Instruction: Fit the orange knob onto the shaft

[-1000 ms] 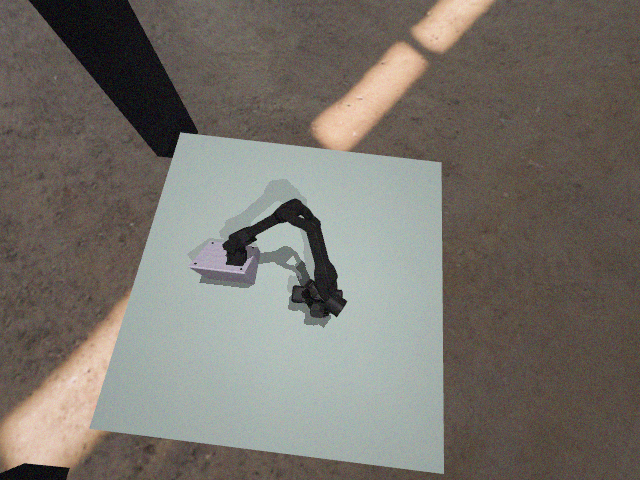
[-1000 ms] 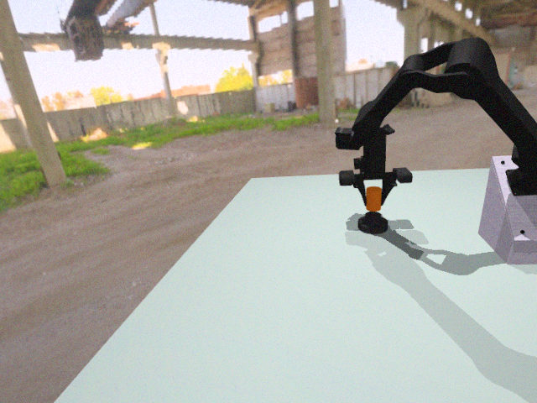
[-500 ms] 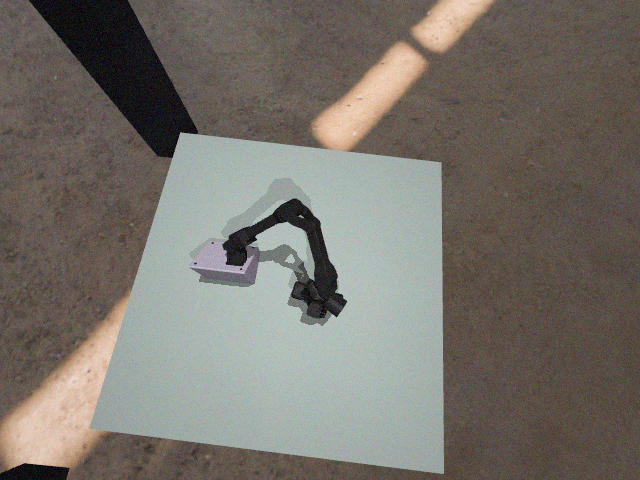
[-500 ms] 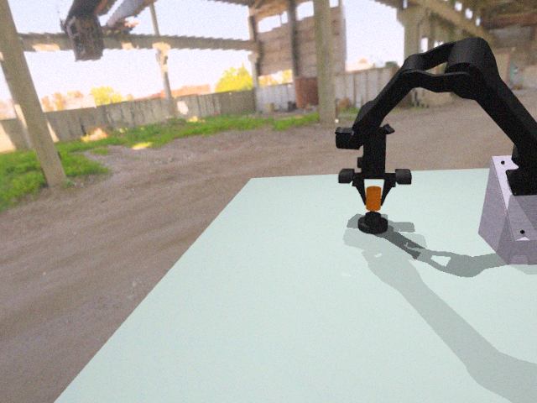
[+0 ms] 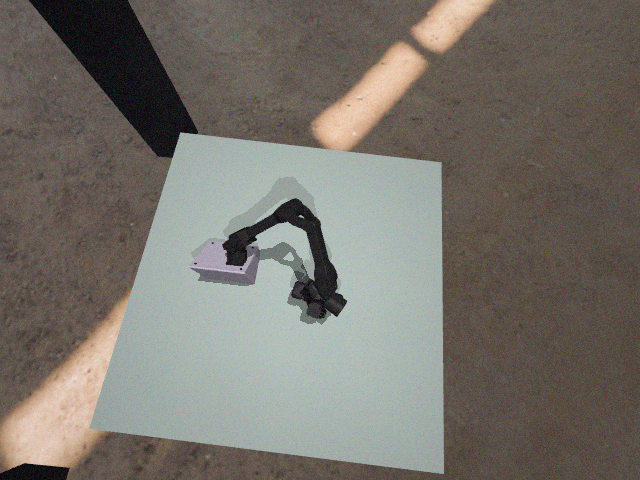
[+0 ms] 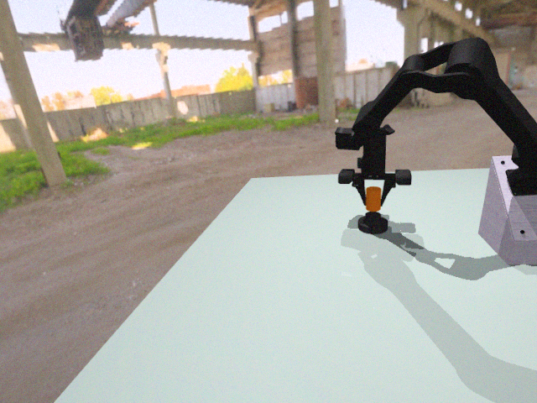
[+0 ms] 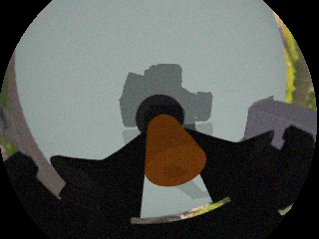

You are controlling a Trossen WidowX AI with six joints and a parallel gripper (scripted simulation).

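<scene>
Right now my gripper tip is 2 cm below the orange knob. From my gripper tip the other things lie so: dark round pedestal (4 cm below).
</scene>
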